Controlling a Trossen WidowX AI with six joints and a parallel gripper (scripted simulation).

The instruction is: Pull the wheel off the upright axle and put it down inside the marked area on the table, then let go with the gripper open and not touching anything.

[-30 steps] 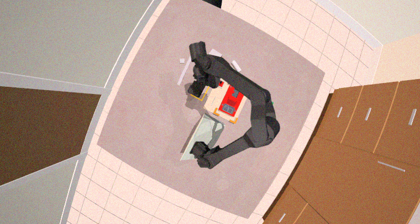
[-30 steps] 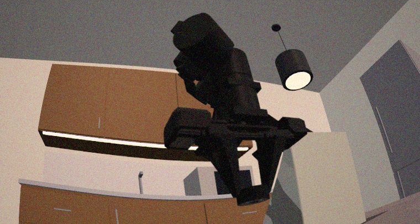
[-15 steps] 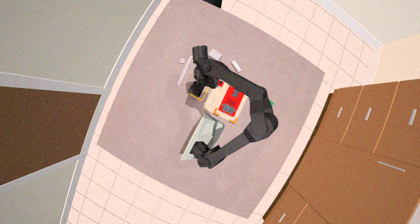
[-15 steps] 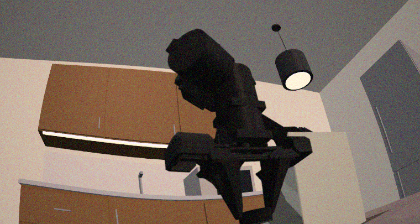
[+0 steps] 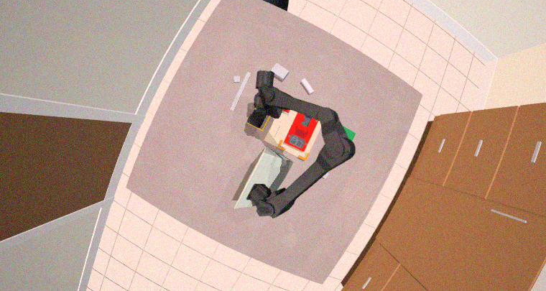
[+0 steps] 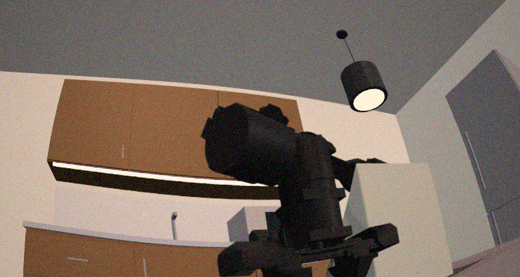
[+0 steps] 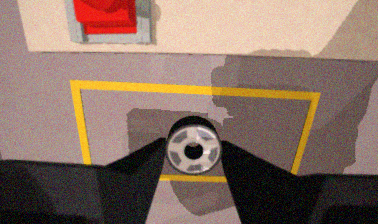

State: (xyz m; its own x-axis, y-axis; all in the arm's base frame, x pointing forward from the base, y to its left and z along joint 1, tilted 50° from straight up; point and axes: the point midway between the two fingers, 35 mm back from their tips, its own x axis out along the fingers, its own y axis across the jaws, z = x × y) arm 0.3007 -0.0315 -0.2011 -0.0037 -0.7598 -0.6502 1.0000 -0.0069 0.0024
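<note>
Right now the grey wheel is right at my gripper tip. The rest, counted from my gripper tip: green patch 9 cm ahead, 43 cm to the right, 1 cm below; then grey box 20 cm ahead, 2 cm to the left; then thin bar 3 cm ahead, 15 cm to the left, 1 cm below.
</note>
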